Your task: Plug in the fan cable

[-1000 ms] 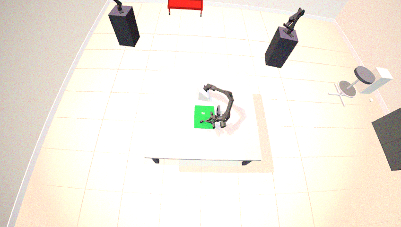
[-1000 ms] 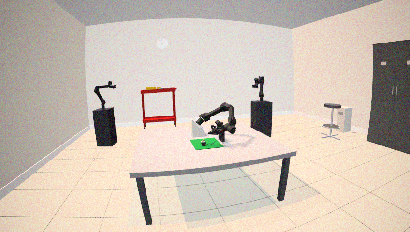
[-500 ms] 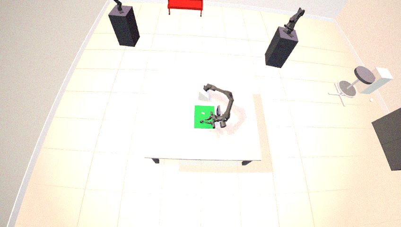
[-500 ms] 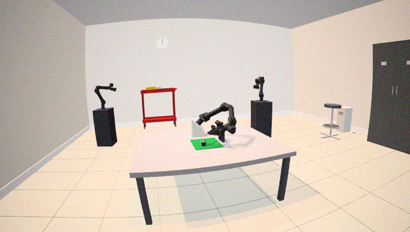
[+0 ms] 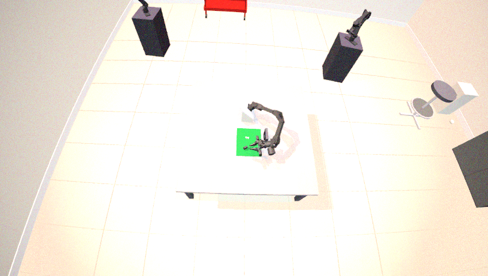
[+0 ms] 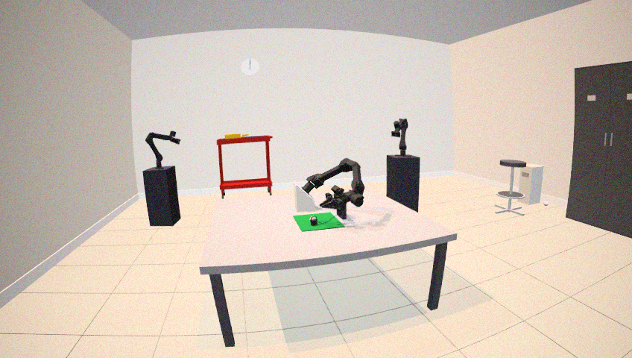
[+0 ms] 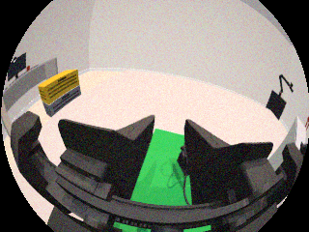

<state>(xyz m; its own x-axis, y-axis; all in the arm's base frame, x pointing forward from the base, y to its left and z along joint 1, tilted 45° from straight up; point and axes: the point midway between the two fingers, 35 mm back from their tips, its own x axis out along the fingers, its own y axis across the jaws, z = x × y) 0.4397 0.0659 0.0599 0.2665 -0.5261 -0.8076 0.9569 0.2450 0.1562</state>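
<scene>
My gripper tip is 10 cm above the dark fan plug, 4 cm past it and 3 cm to the left of it. Round my gripper tip: green board (14 cm below, 12 cm behind, 1 cm to the right); then white four-pin header (16 cm behind, 12 cm below, 3 cm to the right); then black fan (18 cm behind, 14 cm to the left, 6 cm below).
</scene>
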